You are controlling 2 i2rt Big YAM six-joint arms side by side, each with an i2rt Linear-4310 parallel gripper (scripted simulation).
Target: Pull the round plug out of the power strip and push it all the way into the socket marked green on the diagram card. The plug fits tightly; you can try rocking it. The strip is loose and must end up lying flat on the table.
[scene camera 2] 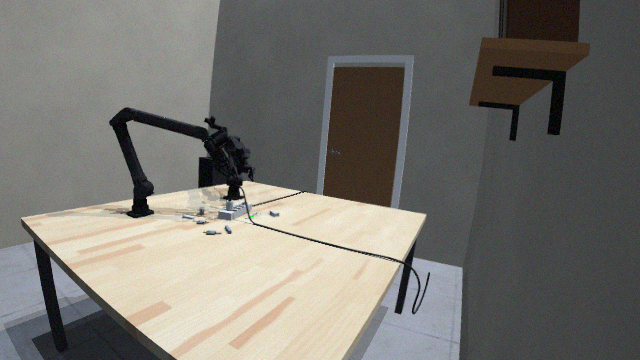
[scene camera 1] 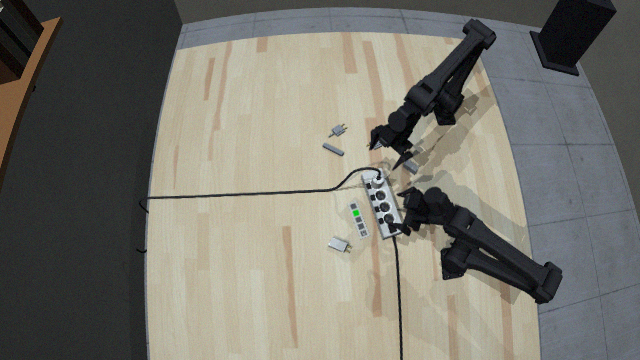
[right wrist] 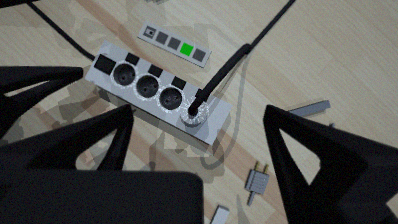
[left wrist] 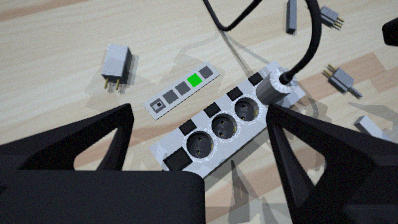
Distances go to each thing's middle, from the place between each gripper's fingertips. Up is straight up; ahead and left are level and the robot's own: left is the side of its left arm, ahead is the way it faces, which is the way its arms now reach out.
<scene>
Right now my right hand is 50 mm short of the diagram card (left wrist: 171,96), 130 mm to the right of it and 230 mm above it. Also, from my right hand: white adapter (left wrist: 116,63) (100 mm ahead, 230 mm to the left, 220 mm below).
I see my left gripper 10 cm short of the diagram card, 2 cm to the left of it and 18 cm above it. Round my left hand: white adapter (15 cm ahead, 8 cm to the left, 17 cm below).
</scene>
